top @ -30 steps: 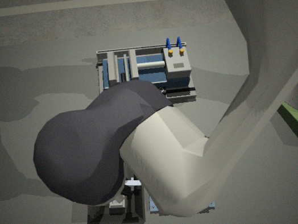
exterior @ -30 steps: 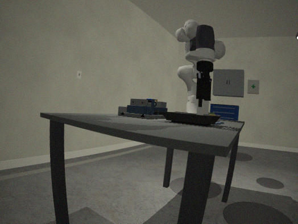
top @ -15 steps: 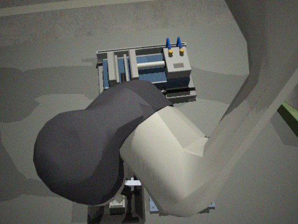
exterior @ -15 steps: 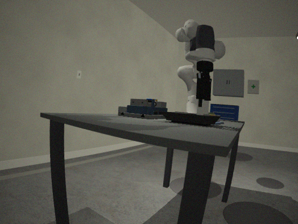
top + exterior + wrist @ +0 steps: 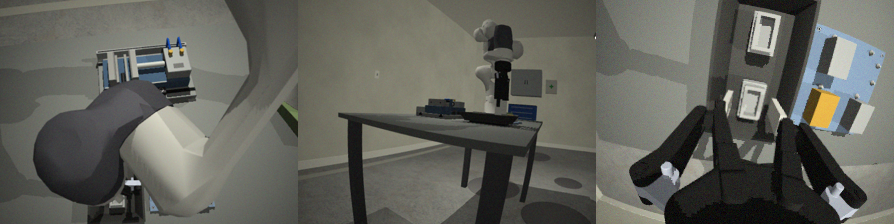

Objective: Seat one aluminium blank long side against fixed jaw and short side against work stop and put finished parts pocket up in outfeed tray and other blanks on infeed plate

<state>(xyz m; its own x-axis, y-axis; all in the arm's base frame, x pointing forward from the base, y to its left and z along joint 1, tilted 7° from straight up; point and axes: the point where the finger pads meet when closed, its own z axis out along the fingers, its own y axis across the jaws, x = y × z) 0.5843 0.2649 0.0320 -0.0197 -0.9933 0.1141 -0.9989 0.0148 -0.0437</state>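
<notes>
Right now my hand is 130 mm past the brass blank, 10 mm to the left of it and 40 mm above it. Also, from my hand: work stop: 30 mm behind, 310 mm to the right, 20 mm above; moving jaw: 60 mm behind, 360 mm to the right, 10 mm above; fixed jaw: 360 mm to the right, 10 mm above.
</notes>
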